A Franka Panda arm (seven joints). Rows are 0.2 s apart.
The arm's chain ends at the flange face. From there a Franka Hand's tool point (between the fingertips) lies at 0.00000 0.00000 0.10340 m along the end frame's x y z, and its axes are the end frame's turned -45 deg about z.
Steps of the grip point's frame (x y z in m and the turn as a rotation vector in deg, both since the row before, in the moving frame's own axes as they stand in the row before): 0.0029, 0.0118, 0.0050, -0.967, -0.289, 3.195; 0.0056, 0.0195, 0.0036, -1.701, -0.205, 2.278; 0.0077, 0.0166, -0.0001, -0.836, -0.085, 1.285; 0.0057, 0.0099, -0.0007, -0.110, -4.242, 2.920; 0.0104, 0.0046, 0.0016, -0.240, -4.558, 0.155
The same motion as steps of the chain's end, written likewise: 0.0096, 0.0047, 0.0050, -0.888, 0.479, 3.195; 0.0159, 0.0074, 0.0036, -1.348, 1.058, 2.278; 0.0162, 0.0051, -0.0001, -0.651, 0.531, 1.285; 0.0164, -0.0024, -0.0004, -3.077, -2.922, 2.920; 0.0161, -0.0102, 0.0019, -3.393, -3.053, 0.155
